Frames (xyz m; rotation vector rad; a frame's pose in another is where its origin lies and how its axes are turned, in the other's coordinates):
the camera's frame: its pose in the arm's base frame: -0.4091 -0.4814 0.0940 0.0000 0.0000 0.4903
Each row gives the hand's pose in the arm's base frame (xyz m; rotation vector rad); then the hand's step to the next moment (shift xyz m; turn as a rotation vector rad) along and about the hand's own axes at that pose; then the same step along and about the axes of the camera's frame.
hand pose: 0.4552 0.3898 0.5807 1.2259 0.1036 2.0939
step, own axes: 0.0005 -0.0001 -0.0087 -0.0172 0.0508 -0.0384
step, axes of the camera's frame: -0.0049 0.0057 -0.0044 -0.0638 -0.0095 -0.0137
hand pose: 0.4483 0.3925 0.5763 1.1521 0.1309 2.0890
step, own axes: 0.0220 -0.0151 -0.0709 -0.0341 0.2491 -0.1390
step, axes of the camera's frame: -0.0269 0.0626 -0.0330 -0.2846 -0.0387 -0.0032
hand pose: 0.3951 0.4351 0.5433 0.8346 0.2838 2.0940
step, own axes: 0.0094 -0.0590 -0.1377 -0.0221 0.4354 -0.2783
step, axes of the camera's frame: -0.0235 0.0765 -0.1270 -0.5166 -0.0207 -0.0149
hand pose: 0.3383 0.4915 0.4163 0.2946 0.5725 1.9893
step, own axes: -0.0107 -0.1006 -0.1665 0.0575 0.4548 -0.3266
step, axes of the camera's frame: 0.0010 -0.0179 -0.1940 -0.5577 0.0578 -0.0494
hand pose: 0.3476 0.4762 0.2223 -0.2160 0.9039 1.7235
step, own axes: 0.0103 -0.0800 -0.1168 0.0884 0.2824 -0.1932
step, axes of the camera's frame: -0.0007 -0.0709 -0.1229 -0.3391 0.0838 -0.0536
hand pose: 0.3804 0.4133 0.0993 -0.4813 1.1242 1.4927
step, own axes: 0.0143 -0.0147 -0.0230 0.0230 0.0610 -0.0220
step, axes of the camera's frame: -0.0035 -0.0133 -0.0276 -0.0604 0.0324 -0.0057
